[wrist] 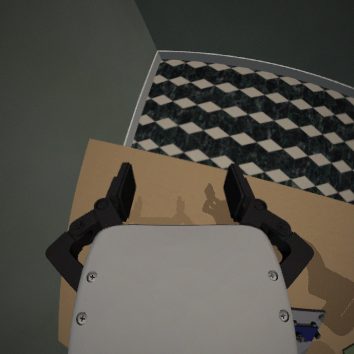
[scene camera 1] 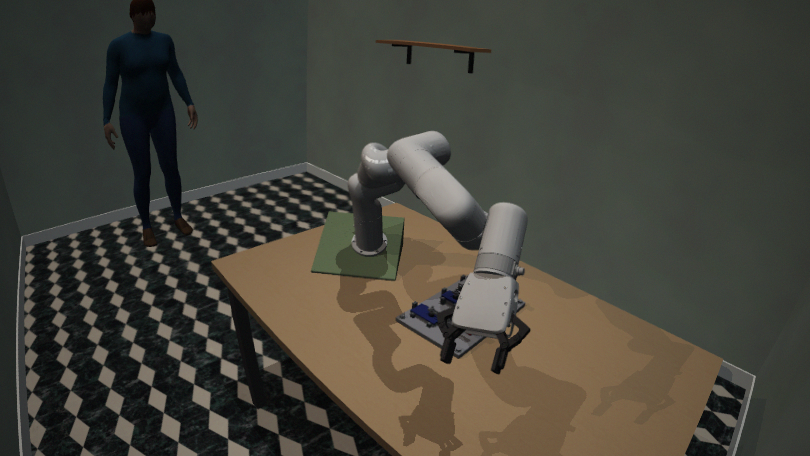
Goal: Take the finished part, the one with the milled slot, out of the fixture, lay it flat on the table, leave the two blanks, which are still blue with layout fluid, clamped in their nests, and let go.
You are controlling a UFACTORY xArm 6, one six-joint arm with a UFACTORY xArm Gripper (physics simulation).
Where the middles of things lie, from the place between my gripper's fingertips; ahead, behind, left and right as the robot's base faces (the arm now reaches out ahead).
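Grey fixture plate [scene camera 1: 433,334]: far below my hand, far to the left of it and far behind it.
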